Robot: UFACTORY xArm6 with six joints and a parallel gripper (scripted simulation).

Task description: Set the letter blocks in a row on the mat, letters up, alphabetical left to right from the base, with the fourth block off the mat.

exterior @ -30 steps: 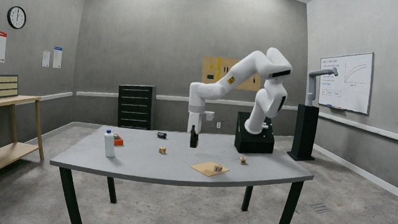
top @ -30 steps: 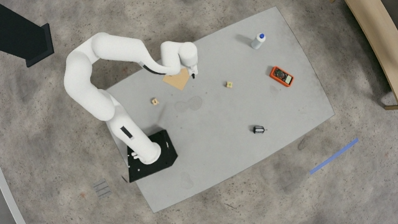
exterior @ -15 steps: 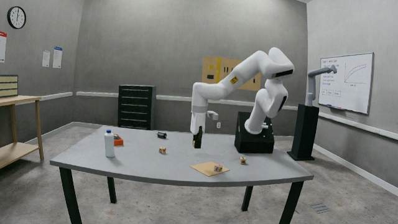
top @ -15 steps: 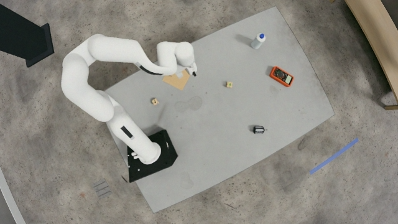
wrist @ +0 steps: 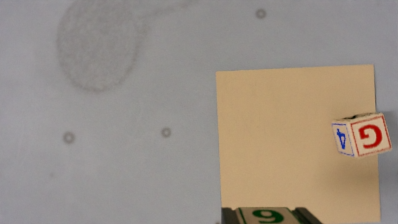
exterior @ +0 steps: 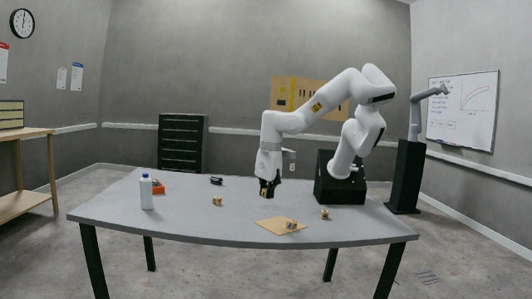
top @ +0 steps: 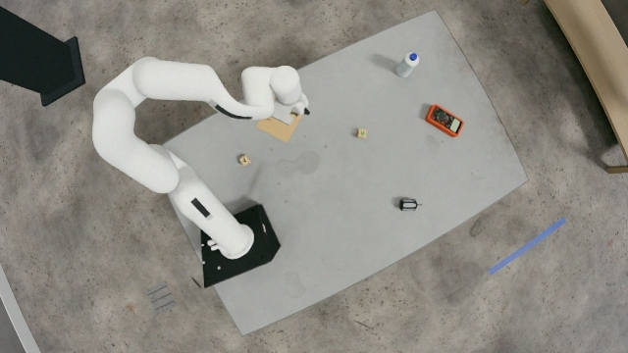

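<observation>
The tan mat lies 60 mm behind my hand, 20 mm to the left of it and 120 mm below it. From my hand the other things lie so: white bottle: 480 mm ahead, 30 mm to the left, 50 mm below; then orange multimeter: 550 mm ahead, 220 mm to the right, 110 mm below; then small black object: 290 mm ahead, 480 mm to the right, 100 mm below.
</observation>
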